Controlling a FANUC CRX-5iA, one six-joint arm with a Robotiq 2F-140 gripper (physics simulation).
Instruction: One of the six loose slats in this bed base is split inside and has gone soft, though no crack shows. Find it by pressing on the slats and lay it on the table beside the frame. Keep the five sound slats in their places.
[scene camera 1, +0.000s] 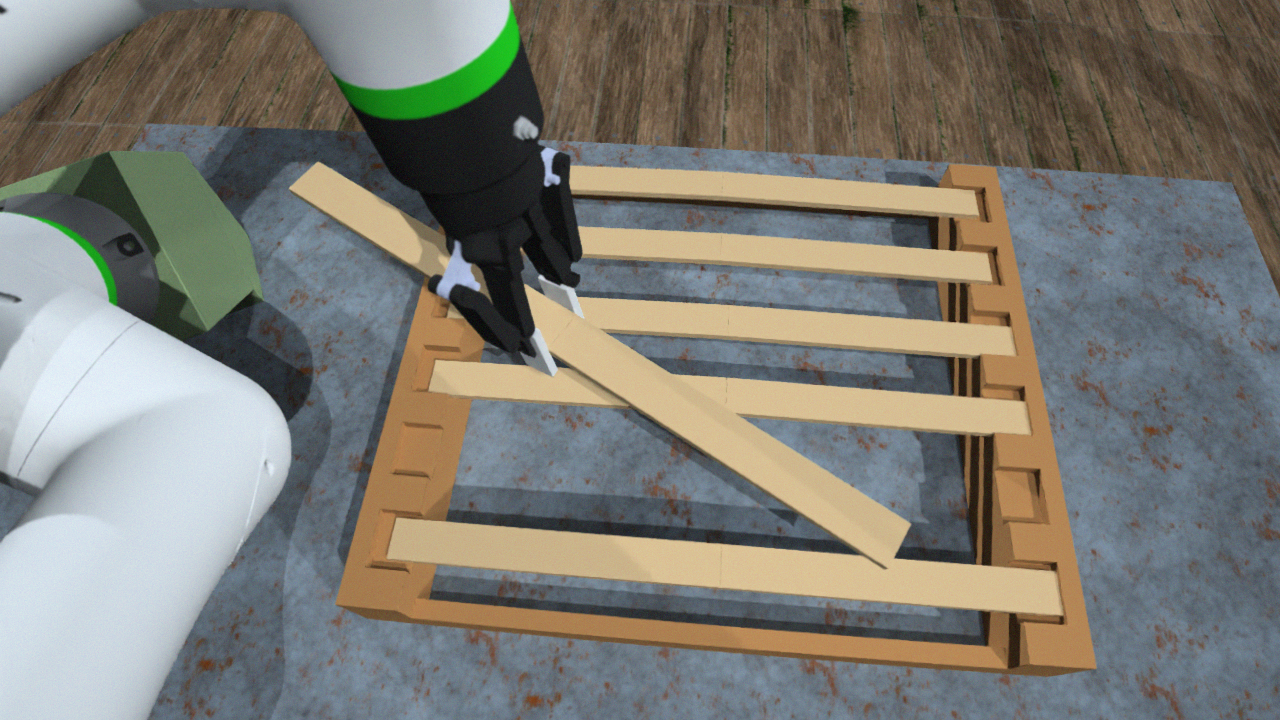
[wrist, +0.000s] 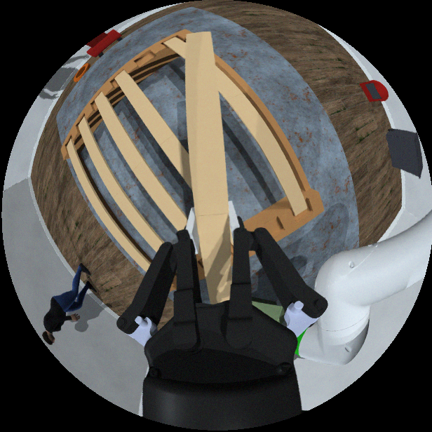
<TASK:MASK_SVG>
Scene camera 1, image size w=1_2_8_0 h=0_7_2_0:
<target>my gripper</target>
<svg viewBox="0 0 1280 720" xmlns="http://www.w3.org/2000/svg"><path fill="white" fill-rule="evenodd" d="M537 143L534 150L522 164L505 177L490 185L457 194L419 193L429 211L443 227L446 235L446 247L450 255L452 255L444 276L433 275L428 281L428 290L449 300L484 341L511 354L514 354L517 350L520 351L528 366L554 377L558 369L549 353L540 329L535 327L522 280L521 271L524 269L524 263L520 248L523 249L540 274L538 279L546 298L585 319L574 290L580 282L580 274L572 272L570 269L572 262L577 263L581 259L583 250L569 184L570 156ZM472 264L476 264L481 269L492 303L483 293L478 291L480 283L475 282L475 278L471 274Z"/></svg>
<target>slat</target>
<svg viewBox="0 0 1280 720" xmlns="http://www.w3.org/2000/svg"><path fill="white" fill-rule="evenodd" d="M524 284L535 327L540 329L550 355L882 569L886 570L890 567L911 523L577 314ZM472 264L471 274L474 276L475 282L480 283L478 291L483 293L493 304L481 269L476 264ZM289 188L296 197L426 278L430 279L435 274L444 276L452 256L447 250L445 236L319 161Z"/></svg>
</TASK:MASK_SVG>
